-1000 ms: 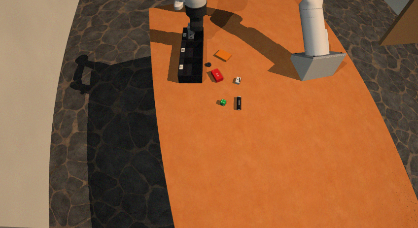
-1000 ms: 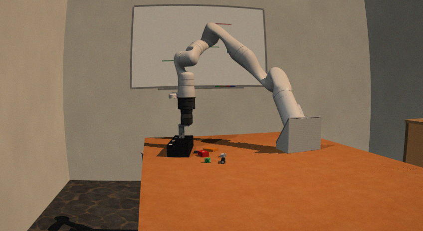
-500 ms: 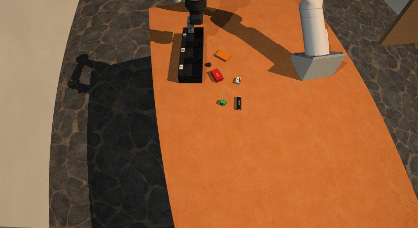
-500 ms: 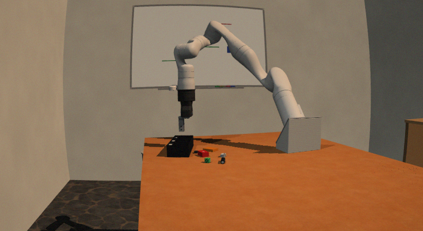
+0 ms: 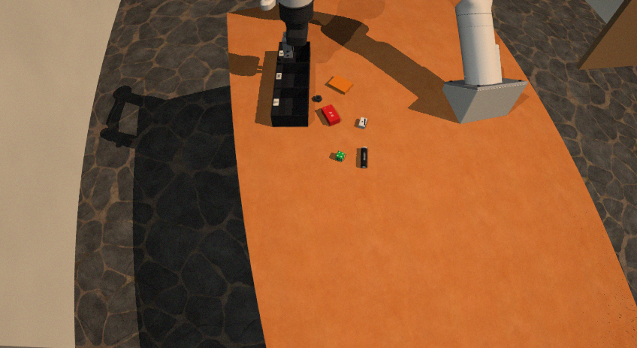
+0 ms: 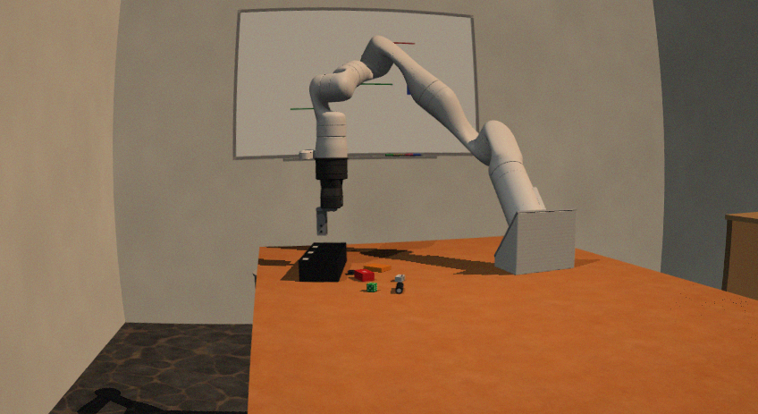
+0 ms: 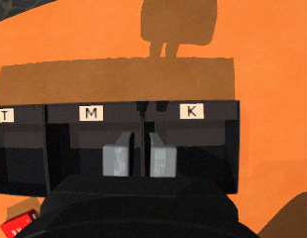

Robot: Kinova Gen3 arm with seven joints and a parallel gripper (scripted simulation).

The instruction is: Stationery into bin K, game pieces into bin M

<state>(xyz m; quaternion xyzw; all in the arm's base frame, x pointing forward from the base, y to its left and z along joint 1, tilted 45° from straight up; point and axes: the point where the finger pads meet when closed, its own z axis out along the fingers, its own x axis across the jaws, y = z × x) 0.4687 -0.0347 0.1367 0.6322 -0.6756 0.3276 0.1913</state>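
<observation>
Now: the black row 70 mm below my hand, 40 mm to the left of it and 10 mm behind it. Also, from my hand: orange block (130 mm behind, 90 mm below, 50 mm to the left); then black nut (90 mm to the left, 90 mm below, 70 mm behind); then red 9V battery (140 mm to the left, 90 mm below, 90 mm behind).
</observation>
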